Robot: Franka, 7 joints.
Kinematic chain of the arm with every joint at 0, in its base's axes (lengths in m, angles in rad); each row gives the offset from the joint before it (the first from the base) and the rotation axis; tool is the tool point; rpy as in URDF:
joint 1: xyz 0 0 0.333 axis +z
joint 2: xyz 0 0 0 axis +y
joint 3: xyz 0 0 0.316 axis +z
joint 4: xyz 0.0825 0 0 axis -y
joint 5: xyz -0.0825 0 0.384 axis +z
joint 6: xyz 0 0 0 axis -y
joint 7: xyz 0.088 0 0 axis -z
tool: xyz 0 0 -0.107 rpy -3.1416 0 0
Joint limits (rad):
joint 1: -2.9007..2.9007
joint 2: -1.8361..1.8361
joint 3: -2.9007..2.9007
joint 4: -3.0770..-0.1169
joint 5: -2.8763..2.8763
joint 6: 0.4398..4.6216
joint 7: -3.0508..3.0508
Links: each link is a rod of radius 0.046 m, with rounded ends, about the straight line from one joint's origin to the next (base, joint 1, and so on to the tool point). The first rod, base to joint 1, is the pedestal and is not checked.
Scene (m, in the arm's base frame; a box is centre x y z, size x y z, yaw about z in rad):
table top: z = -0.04
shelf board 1: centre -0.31 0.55 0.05 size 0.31 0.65 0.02 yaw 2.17
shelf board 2: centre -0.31 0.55 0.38 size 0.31 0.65 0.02 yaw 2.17
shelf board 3: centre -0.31 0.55 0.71 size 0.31 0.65 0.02 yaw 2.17
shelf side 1: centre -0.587 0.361 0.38 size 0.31 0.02 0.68 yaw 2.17
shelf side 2: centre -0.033 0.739 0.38 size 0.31 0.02 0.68 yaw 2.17
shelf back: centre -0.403 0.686 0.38 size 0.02 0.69 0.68 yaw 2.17
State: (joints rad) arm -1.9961 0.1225 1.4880 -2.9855 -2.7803 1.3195 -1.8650
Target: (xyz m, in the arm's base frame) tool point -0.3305 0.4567 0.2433
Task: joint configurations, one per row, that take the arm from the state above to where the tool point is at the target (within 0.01 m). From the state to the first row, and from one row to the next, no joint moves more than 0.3 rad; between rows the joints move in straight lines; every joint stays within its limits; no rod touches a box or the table.
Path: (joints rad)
1: -1.7250 0.0121 1.7677 -2.8526 -2.7995 1.3512 -1.8650
2: -1.4540 -0.0983 2.0473 -2.7198 -2.8187 1.3828 -1.8650
3: -1.1829 -0.2087 2.3270 -2.5869 -2.8379 1.4145 -1.8650
4: -0.9119 -0.3192 2.6066 -2.4540 -2.8571 1.4462 -1.8650
5: -0.6408 -0.4296 2.8863 -2.3211 -2.8763 1.4778 -1.8650

